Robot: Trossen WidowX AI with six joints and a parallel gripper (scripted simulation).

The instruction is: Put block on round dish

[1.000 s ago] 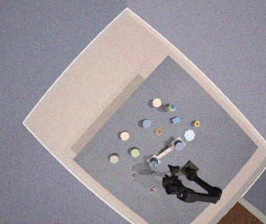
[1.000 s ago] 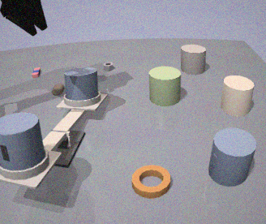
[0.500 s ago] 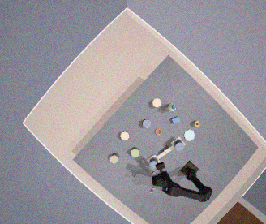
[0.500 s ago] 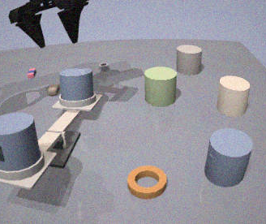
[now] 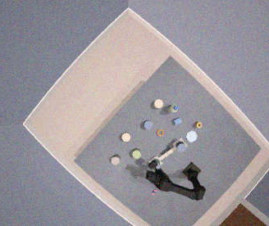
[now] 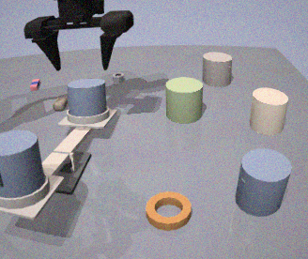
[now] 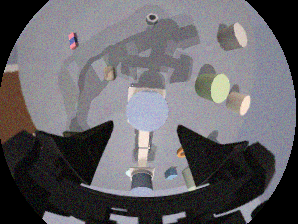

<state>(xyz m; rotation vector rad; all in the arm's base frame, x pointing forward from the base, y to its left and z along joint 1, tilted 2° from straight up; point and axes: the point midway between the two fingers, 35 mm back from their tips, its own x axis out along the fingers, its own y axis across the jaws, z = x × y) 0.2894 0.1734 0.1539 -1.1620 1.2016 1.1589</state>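
Right now the pale grey block is 80 mm below my gripper tip. From my gripper tip the other things lie so: balance beam (130 mm to the right, 80 mm below); balance (130 mm to the right, 100 mm below); grey nut (220 mm to the left, 110 mm below, 10 mm ahead).
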